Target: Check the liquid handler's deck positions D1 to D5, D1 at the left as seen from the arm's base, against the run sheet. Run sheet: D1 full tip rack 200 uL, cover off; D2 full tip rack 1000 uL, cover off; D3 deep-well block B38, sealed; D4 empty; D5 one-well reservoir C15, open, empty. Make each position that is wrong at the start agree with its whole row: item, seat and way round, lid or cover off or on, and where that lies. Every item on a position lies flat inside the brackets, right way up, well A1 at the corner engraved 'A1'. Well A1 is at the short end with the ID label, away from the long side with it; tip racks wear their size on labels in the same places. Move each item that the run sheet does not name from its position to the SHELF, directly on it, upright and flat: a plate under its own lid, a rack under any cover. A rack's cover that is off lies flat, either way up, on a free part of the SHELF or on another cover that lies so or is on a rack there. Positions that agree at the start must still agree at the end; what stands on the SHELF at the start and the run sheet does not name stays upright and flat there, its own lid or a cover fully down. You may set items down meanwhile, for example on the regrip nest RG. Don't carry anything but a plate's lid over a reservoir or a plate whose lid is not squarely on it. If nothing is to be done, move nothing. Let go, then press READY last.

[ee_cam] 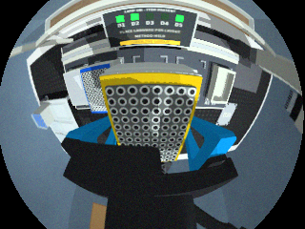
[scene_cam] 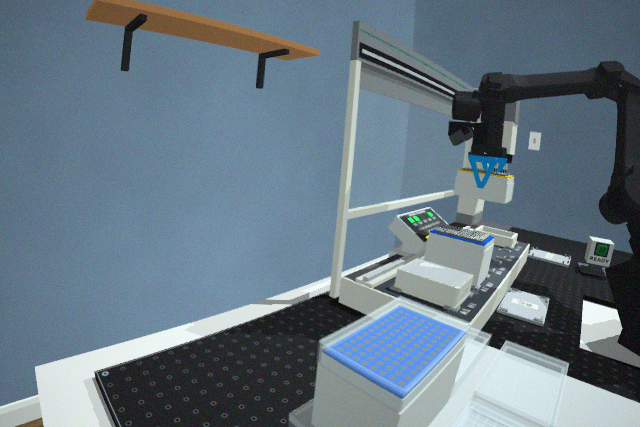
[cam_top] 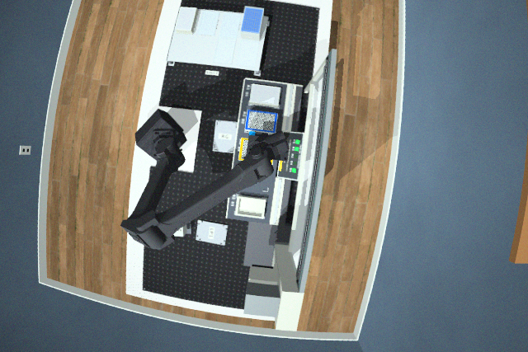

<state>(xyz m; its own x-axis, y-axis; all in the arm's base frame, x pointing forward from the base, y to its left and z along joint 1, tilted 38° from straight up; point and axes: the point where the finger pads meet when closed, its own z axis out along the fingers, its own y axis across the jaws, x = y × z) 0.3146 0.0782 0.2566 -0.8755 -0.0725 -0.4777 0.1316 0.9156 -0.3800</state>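
The yellow-rimmed tip rack is 1 cm behind my hand and 1 cm above it. Round my hand: regrip nest 25 cm below, 15 cm behind, 7 cm to the left; blue-rimmed tip rack 13 cm below, 12 cm to the left, 1 cm ahead; white deep-well block 25 cm to the left, 18 cm below, 4 cm ahead.
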